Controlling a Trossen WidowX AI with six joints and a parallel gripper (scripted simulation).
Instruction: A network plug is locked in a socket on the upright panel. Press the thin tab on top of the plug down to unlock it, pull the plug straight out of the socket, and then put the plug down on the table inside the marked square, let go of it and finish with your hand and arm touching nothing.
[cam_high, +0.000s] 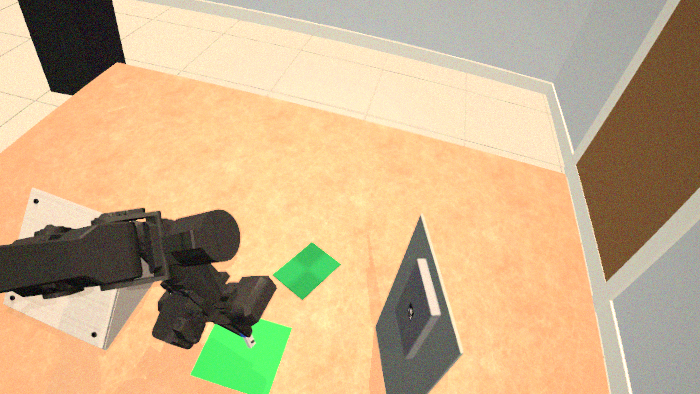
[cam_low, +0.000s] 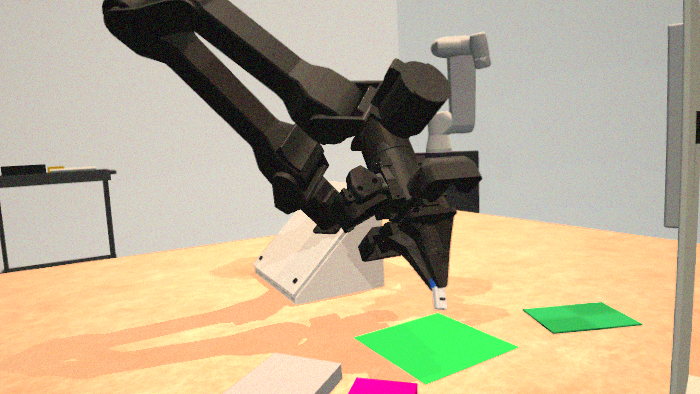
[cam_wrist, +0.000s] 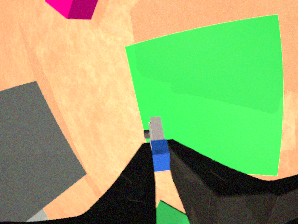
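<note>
My gripper tip is 6 cm above the green square and 1 cm past it. Also, from my gripper tip: pale grey block (18 cm to the right, 5 cm below, 1 cm behind); then network plug (right at my gripper tip); then upright panel (22 cm ahead, 7 cm above, 1 cm to the left).
</note>
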